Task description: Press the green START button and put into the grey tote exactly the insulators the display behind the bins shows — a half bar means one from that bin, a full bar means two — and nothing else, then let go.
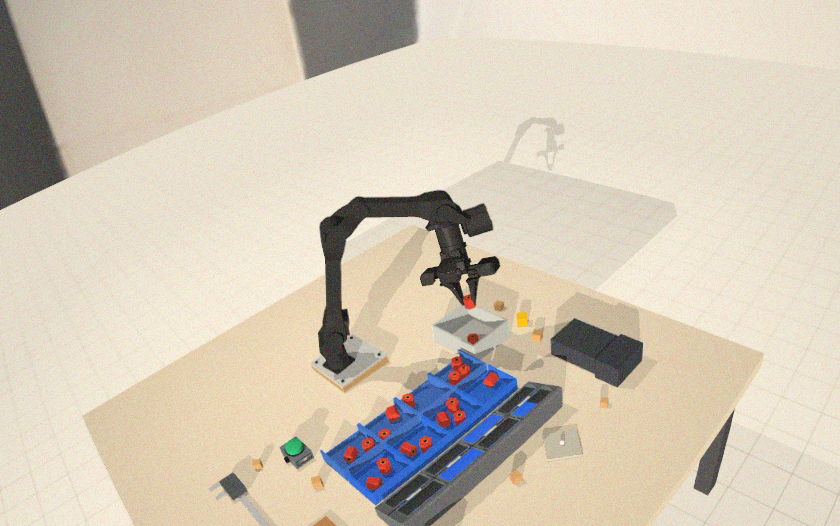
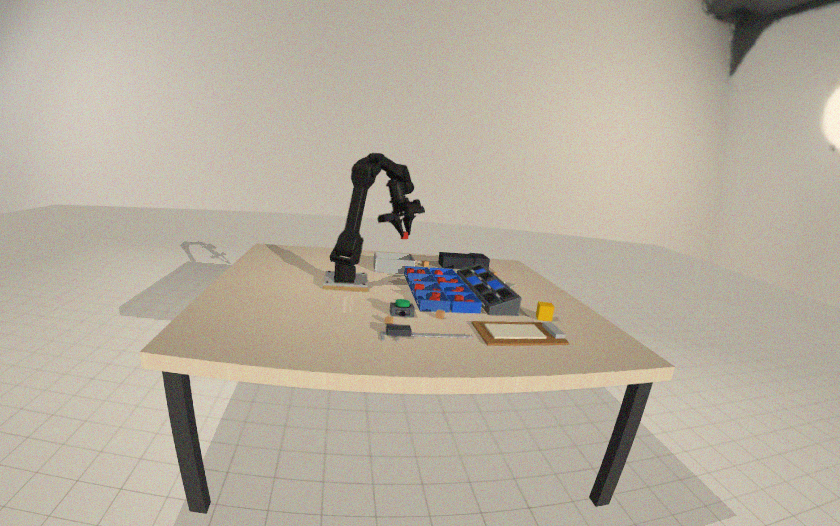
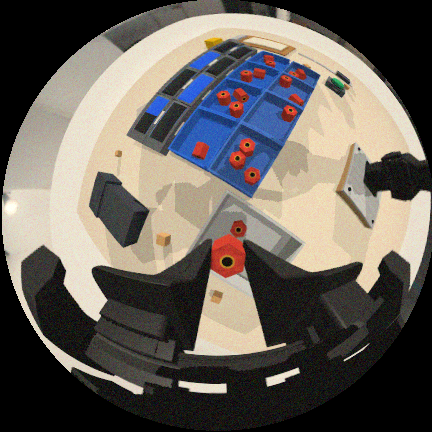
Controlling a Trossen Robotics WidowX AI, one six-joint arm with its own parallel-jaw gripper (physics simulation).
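Seen in the pictures: gripper, fingertip midpoint: (image 1: 469, 304) (image 2: 405, 236) (image 3: 226, 244); arm's base at its link origin: (image 1: 338, 363) (image 2: 343, 279) (image 3: 370, 178).
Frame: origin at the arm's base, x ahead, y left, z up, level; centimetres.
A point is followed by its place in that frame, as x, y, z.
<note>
My gripper (image 1: 469, 301) {24.7, 24.8, 11.8} (image 2: 404, 234) {24.7, 24.8, 11.8} (image 3: 226, 244) {24.7, 24.8, 11.8} is shut on a red insulator (image 1: 469, 302) {25.1, 24.6, 12.5} (image 2: 404, 235) {24.0, 24.3, 12.0} (image 3: 228, 250) {24.5, 24.7, 13.2} and holds it above the grey tote (image 1: 443, 337) {17.4, 21.3, 1.0} (image 2: 385, 262) {17.1, 21.4, 1.8} (image 3: 292, 251) {14.0, 24.0, 2.3}. Another red insulator (image 1: 473, 338) {24.3, 25.0, 0.9} (image 3: 238, 229) {23.6, 25.4, 0.9} lies in the tote. The blue bins (image 1: 350, 480) (image 2: 433, 306) (image 3: 235, 182) hold several red insulators. The display (image 1: 471, 467) {52.0, -9.4, 3.6} (image 2: 508, 304) {47.0, -27.0, 1.3} (image 3: 161, 145) {45.1, 17.9, 0.4} behind them shows blue bars of different lengths: two long ones (image 1: 461, 464) {50.1, -10.1, 4.0} (image 1: 483, 431) {47.0, 0.4, 2.2} and a shorter one (image 1: 525, 409) {51.8, 8.8, 4.0} (image 3: 157, 105) {49.8, 10.1, 3.5}. The green START button (image 1: 293, 446) {15.4, -26.6, 1.7} (image 2: 402, 302) {14.5, -27.8, 1.7} (image 3: 338, 83) {14.8, -24.7, 1.6} stands beside the bins.
A dark box (image 1: 588, 350) {53.1, 32.9, 3.0} (image 2: 461, 259) {50.4, 31.5, 2.3} (image 3: 120, 210) {47.0, 34.2, 3.0} stands beyond the tote. A yellow block (image 1: 521, 319) {29.8, 38.2, 0.2} and small wooden cubes (image 1: 499, 306) {20.5, 40.9, -0.5} (image 1: 537, 335) {36.9, 35.0, -0.1} (image 3: 163, 239) {35.5, 35.2, 0.0} lie near the tote. A caliper-like tool (image 1: 233, 486) {11.9, -42.4, -0.4} (image 2: 398, 330) {10.6, -44.2, -0.4} and a brown-framed board (image 2: 514, 331) {42.2, -43.3, -1.1} lie on the table.
</note>
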